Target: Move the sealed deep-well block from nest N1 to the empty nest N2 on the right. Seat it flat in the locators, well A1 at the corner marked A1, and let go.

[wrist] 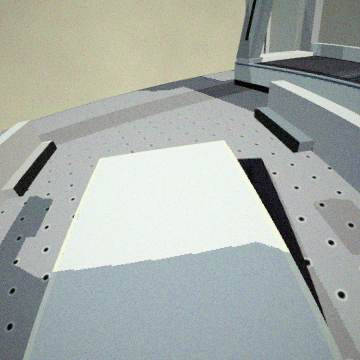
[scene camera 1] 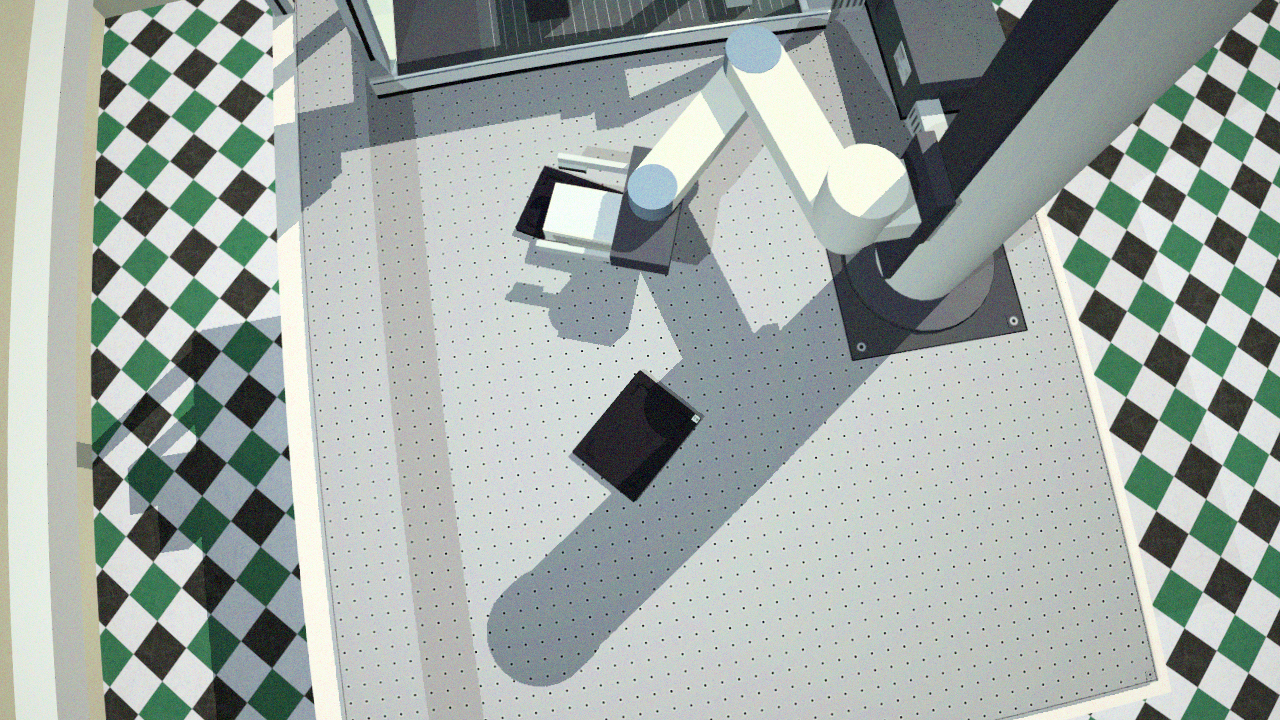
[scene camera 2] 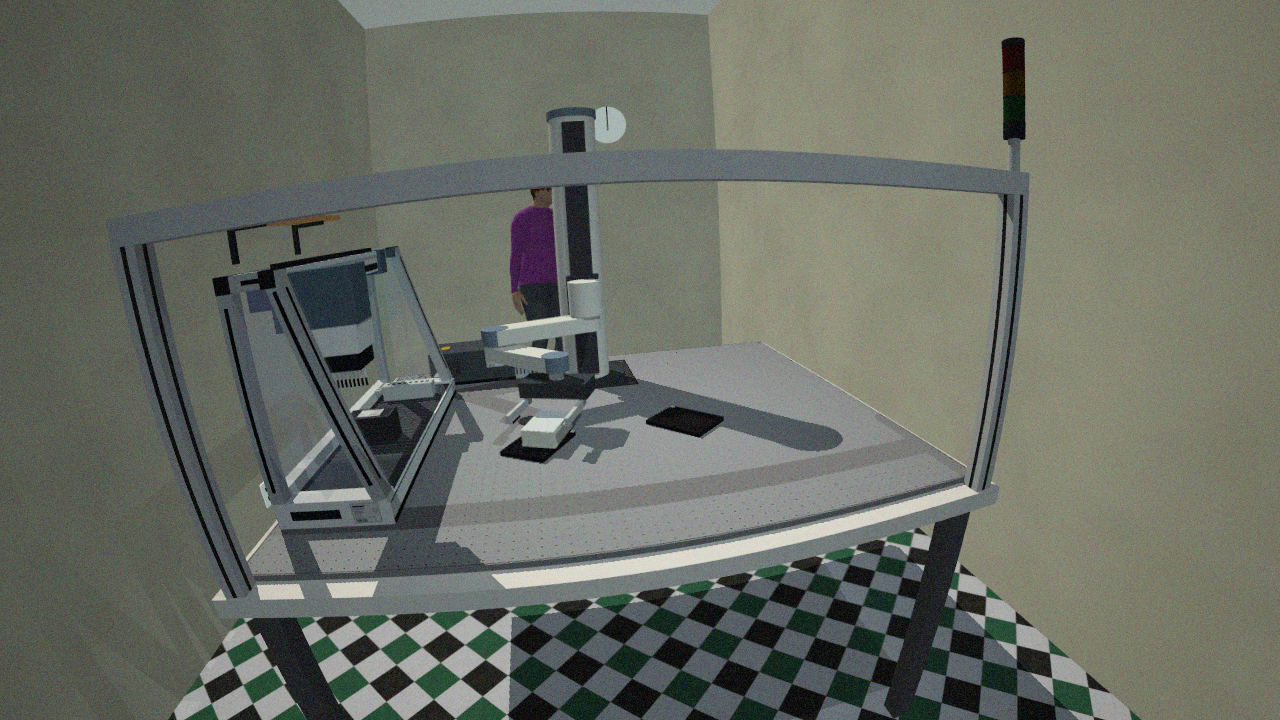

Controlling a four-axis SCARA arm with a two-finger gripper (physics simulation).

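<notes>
The deep-well block, with a plain white top, sits on black nest N1. A strip of the nest shows along the block's right side in the wrist view. My gripper is open, its two pale fingers spread wide on either side of the block and apart from it, a little above it. The gripper body hides the block's rear. Empty black nest N2 has a small white mark at one corner. Well A1 cannot be made out.
A framed glass enclosure stands beside N1. The arm's column rises from a dark base plate. A grey frame beam crosses above the table's near side. A person in purple stands behind the table.
</notes>
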